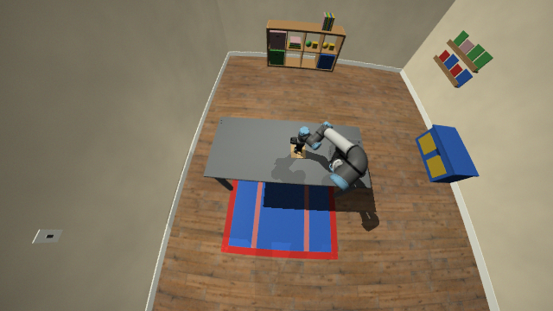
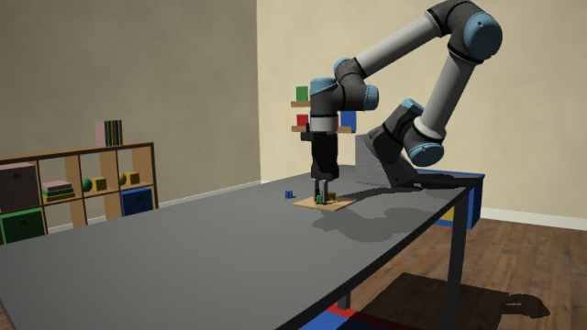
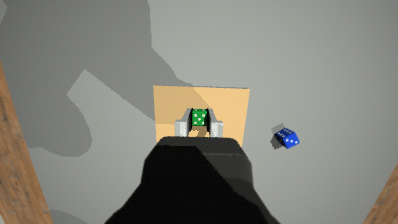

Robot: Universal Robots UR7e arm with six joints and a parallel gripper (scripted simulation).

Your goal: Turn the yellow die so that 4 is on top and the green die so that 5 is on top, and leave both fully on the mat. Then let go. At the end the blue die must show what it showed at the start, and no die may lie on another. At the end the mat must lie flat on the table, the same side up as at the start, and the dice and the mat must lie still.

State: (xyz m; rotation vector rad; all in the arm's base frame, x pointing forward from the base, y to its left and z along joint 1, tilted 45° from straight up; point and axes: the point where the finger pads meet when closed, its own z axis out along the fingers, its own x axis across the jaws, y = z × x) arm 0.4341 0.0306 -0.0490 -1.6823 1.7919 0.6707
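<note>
Now: the green die 10 mm below my hand. From my hand the other things lie so: yellow die (60 mm behind, 10 mm below); tan mat (30 mm behind, 30 mm below); blue die (40 mm behind, 130 mm to the right, 20 mm below).
</note>
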